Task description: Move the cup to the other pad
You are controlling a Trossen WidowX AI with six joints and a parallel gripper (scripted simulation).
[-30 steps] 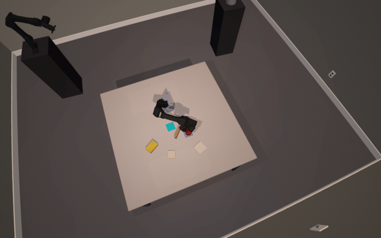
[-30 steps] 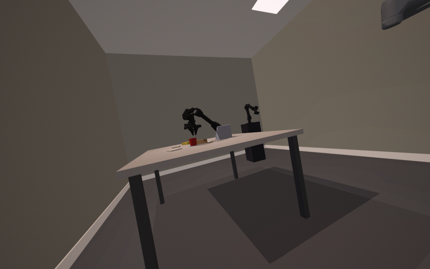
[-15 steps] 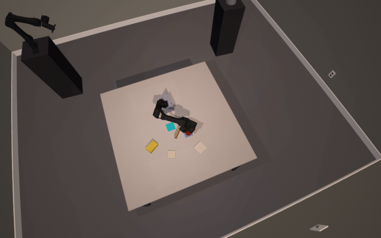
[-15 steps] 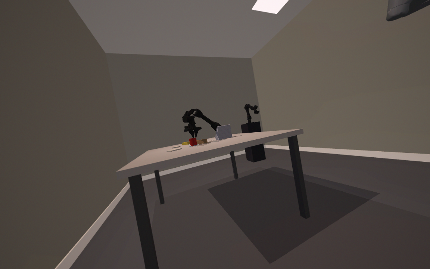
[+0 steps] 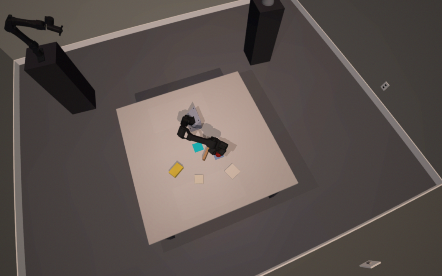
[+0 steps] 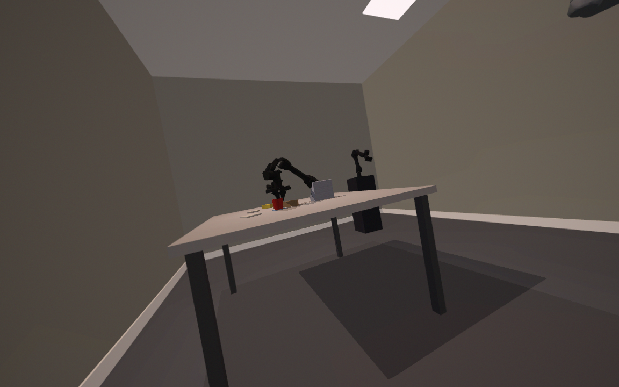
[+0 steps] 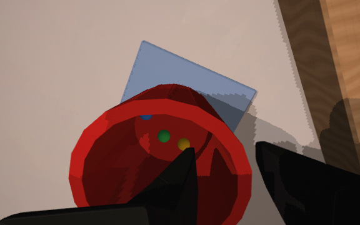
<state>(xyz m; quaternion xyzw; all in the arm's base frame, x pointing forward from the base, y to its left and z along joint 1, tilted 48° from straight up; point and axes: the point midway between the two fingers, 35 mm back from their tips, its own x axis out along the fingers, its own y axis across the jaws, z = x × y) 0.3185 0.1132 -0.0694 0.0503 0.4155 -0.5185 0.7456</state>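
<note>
Now: the blue-grey pad 2 cm ahead of my gripper tip, 1 cm to the left of it and 6 cm below it. The rest, counted from my gripper tip: teal pad 10 cm behind, 14 cm to the right, 6 cm below; small tan square 20 cm ahead, 21 cm to the right, 5 cm below; wooden bar 4 cm behind, 6 cm to the right, 4 cm below.
</note>
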